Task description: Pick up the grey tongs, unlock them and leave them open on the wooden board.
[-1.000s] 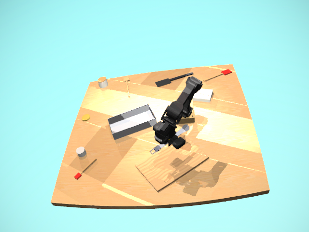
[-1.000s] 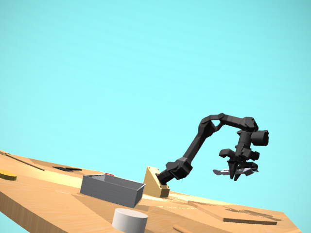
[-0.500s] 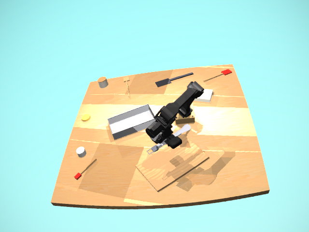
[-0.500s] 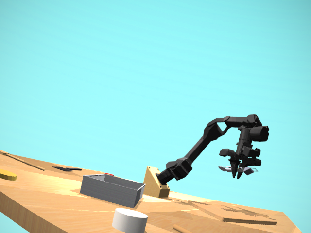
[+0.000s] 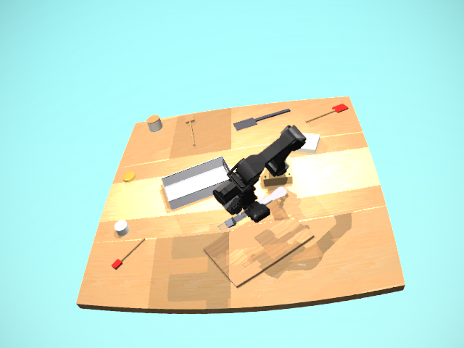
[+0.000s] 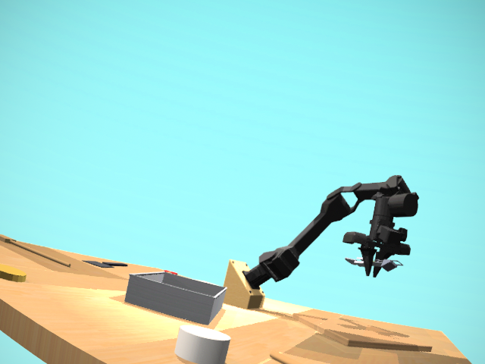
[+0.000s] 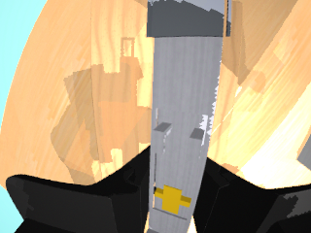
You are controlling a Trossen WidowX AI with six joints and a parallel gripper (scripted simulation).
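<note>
Now: gripper tip 1 cm past the wooden board and 15 cm above it. From my gripper tip the other things lie so: roasting tin: 27 cm ahead, 37 cm to the right, 13 cm below; then white cylinder: 60 cm ahead, 13 cm to the right, 14 cm below; then yellow lock piece: 4 cm above.
</note>
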